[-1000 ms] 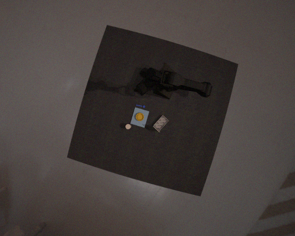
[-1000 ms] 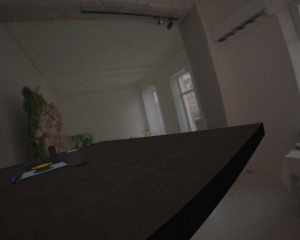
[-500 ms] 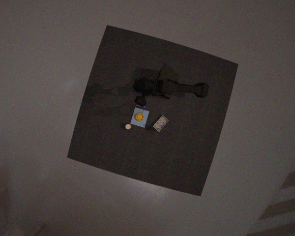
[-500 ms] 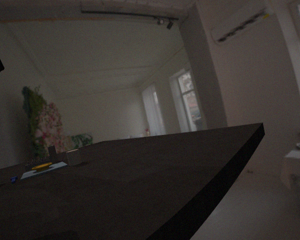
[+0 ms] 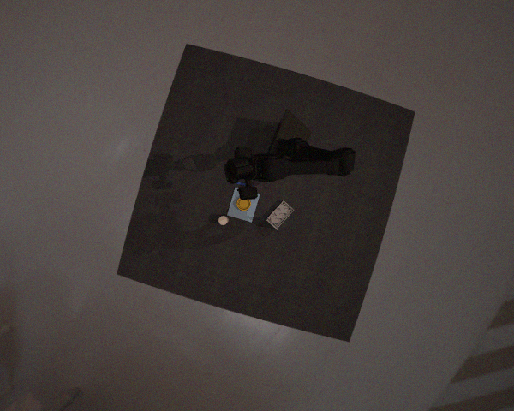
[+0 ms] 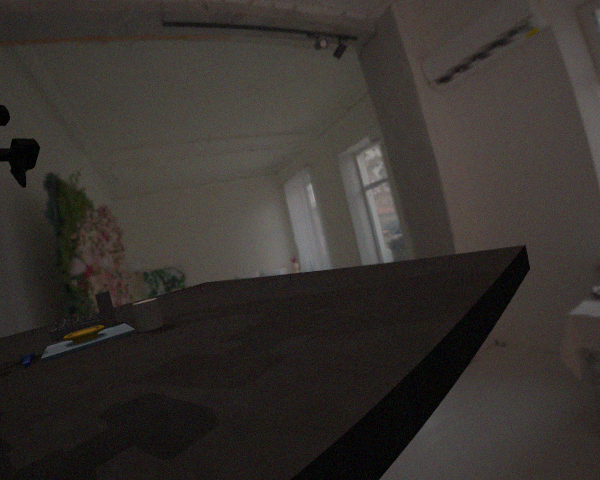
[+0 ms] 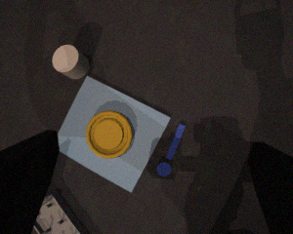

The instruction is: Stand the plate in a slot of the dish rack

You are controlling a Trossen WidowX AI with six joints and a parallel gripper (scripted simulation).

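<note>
My gripper tip is 90 mm short of the yellow plate, 30 mm to the right of it and 270 mm above it. From my gripper tip the other things lie so: blue spoon 10 mm behind, 20 mm to the left, 290 mm below; then light blue mat 90 mm ahead, 30 mm to the left, 290 mm below; then beige cylinder 190 mm ahead, 50 mm to the right, 270 mm below.
</note>
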